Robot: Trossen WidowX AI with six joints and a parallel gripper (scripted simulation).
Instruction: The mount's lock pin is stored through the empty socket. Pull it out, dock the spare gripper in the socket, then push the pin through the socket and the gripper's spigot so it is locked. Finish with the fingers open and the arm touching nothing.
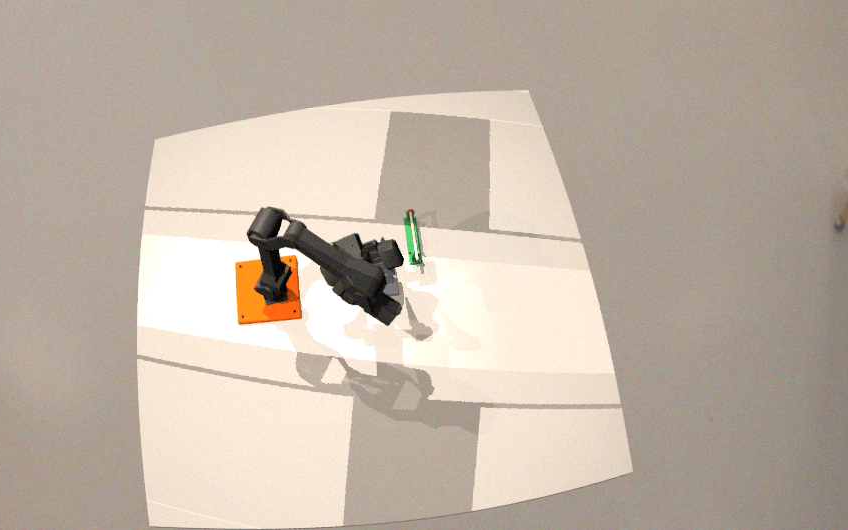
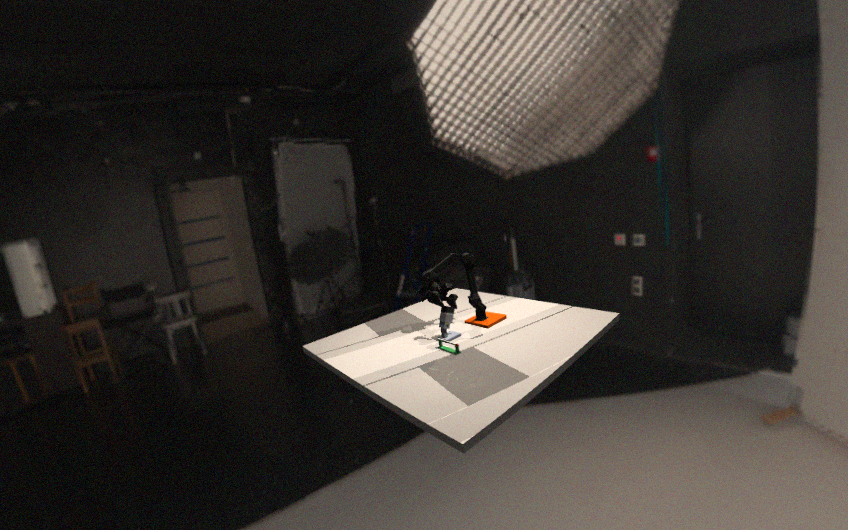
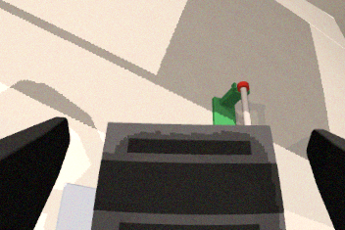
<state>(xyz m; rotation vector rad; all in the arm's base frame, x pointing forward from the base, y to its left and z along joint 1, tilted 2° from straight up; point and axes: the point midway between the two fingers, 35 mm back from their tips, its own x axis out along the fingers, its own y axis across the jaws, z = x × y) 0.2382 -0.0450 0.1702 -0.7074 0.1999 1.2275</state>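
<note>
Now: the spare gripper 5 cm below my gripper tip, 2 cm to the right of it and 1 cm ahead of it. The rest, counted from my gripper tip: grey mount (12 cm below, 2 cm to the right, 2 cm ahead); then green holder (14 cm below, 14 cm ahead, 7 cm to the left).
</note>
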